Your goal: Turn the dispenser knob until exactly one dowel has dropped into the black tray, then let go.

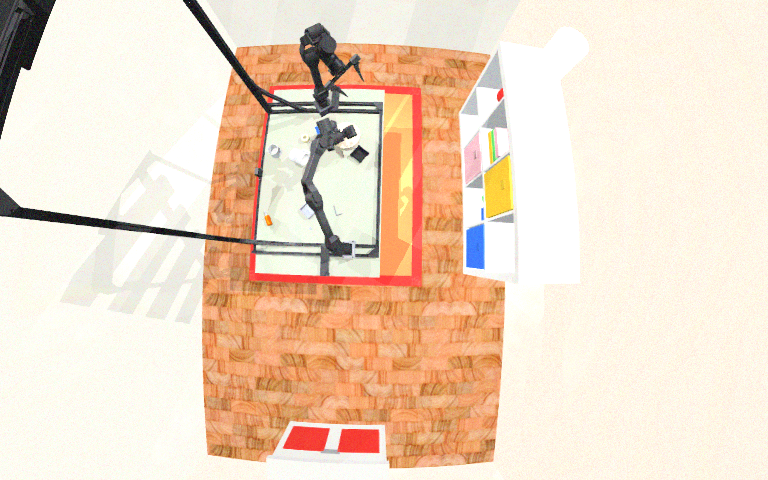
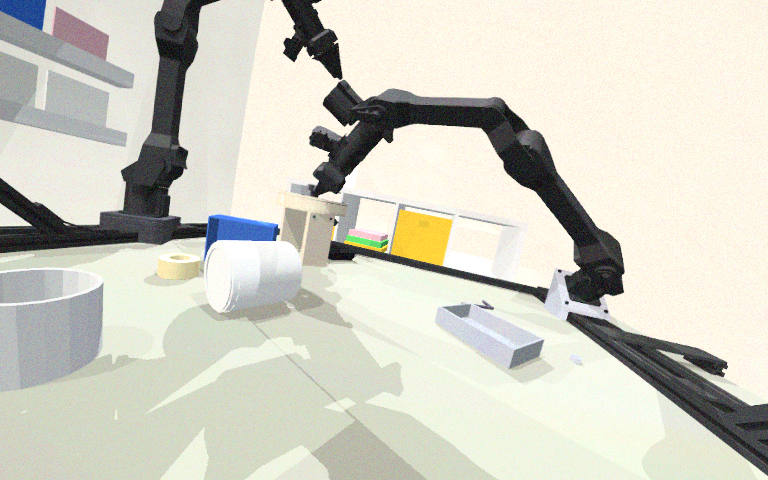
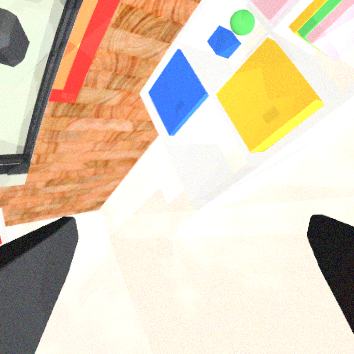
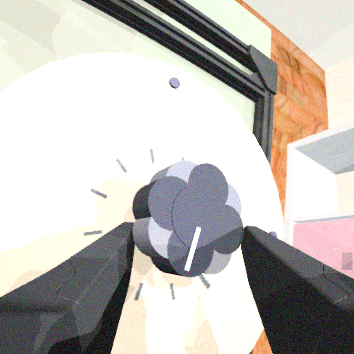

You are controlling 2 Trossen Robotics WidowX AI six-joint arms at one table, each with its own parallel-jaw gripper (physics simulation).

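Frame: origin at the left arm's base, x back, y right, z up, level; metres.
Where they show: left gripper, between the fingertips: (image 1: 355, 89) (image 2: 338, 78) (image 3: 193, 226); right gripper, between the fingertips: (image 1: 346, 134) (image 2: 318, 191) (image 4: 188, 234); left arm's base, origin of its link: (image 1: 323, 103) (image 2: 145, 214); right arm's base, origin of its link: (image 1: 348, 249) (image 2: 581, 290).
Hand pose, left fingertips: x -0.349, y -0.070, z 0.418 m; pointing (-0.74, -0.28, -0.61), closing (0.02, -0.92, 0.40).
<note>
Things, the pixels of their top centre, and the offset from my left fingertips. "pt": a spot on its surface instead.
- grey lobed knob, centre of its top: (image 4: 201, 216) dx +0.020, dy +0.086, dz -0.290 m
- black tray, centre of its top: (image 2: 337, 248) (image 1: 359, 153) dx -0.065, dy +0.059, dz -0.441 m
- white can, a spot on its surface: (image 2: 254, 273) pt dx +0.115, dy +0.419, dz -0.410 m
- tape roll, centre of its top: (image 2: 180, 257) dx +0.221, dy +0.283, dz -0.440 m
- blue box, centre of its top: (image 2: 245, 220) dx +0.149, dy +0.189, dz -0.385 m
- grey open tray, centre of its top: (image 2: 488, 321) (image 1: 310, 206) dx -0.184, dy +0.474, dz -0.440 m
The beige dispenser (image 2: 308, 235) stands at the back of the table. Its round top plate (image 4: 70, 123) (image 2: 332, 207) carries a grey lobed knob (image 4: 197, 211) with a white pointer line. My right gripper (image 4: 188, 234) (image 2: 316, 188) (image 1: 346, 139) comes down on the plate from above, and its two fingers press the knob's left and right sides. The black tray (image 1: 359, 153) lies just beside the dispenser; I cannot see inside it. My left gripper (image 2: 336, 71) (image 1: 355, 64) (image 3: 193, 226) is open and empty, raised high above the dispenser.
A white can (image 2: 254, 273) lies on its side in front of the dispenser, with a tape roll (image 2: 178, 265) and a blue box (image 2: 239, 229) nearby. A grey open tray (image 2: 489, 333) sits to the right. A white shelf unit (image 1: 525, 190) stands beyond the table.
</note>
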